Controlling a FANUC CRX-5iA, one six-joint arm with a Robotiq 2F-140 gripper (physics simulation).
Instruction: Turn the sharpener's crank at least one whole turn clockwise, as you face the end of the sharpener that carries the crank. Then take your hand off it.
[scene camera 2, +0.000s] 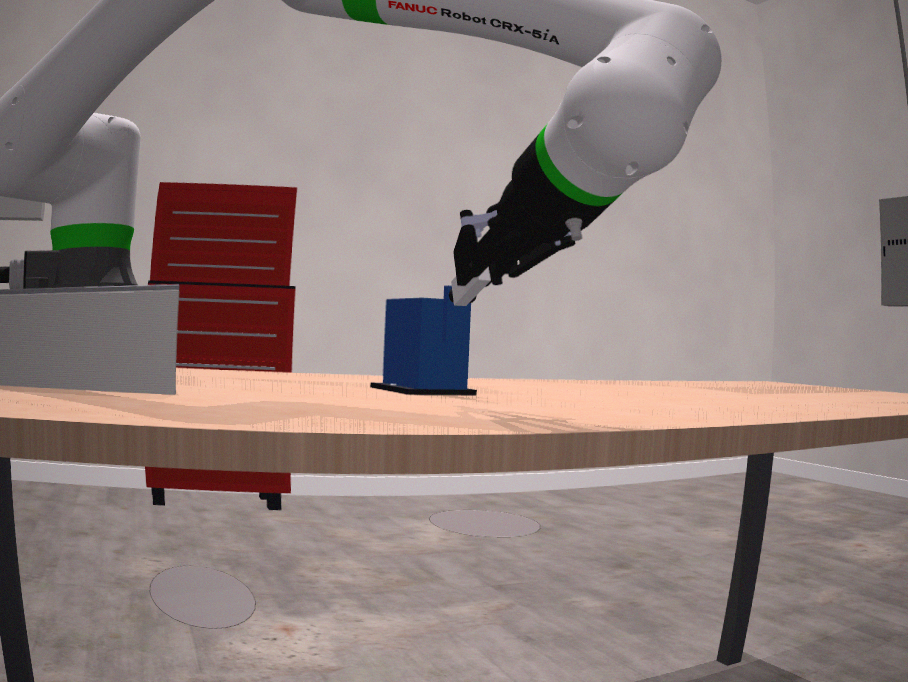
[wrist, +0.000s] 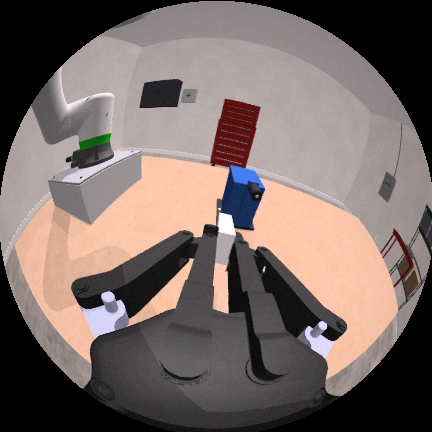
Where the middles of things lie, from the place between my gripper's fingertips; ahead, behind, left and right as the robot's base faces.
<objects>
Now: the blue sharpener (scene camera 2: 416, 362) 18 cm to the left of my hand, 7 cm ahead of it and 6 cm below it.
</objects>
